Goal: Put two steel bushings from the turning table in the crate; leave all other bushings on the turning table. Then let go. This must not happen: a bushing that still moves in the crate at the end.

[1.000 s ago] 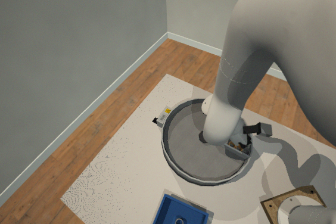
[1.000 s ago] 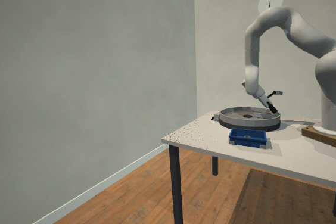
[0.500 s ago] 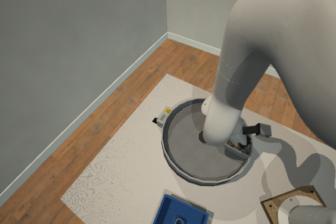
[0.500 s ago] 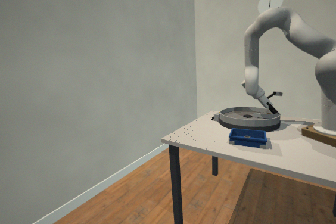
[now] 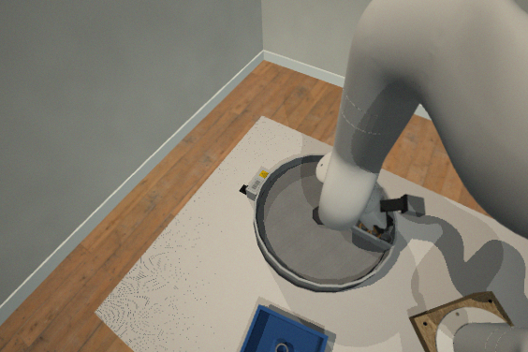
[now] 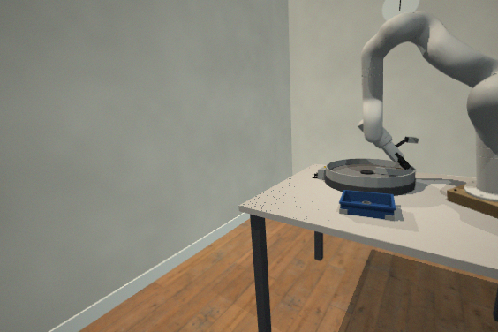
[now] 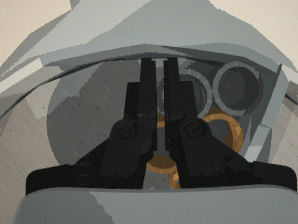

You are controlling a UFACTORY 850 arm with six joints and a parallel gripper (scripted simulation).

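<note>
Now: hand 420 mm to the right of the blue crate, 130 mm short of it and 70 mm above it. The rest, counted from my hand: grey turning table: 170 mm ahead, 40 mm to the left, 40 mm below.
</note>
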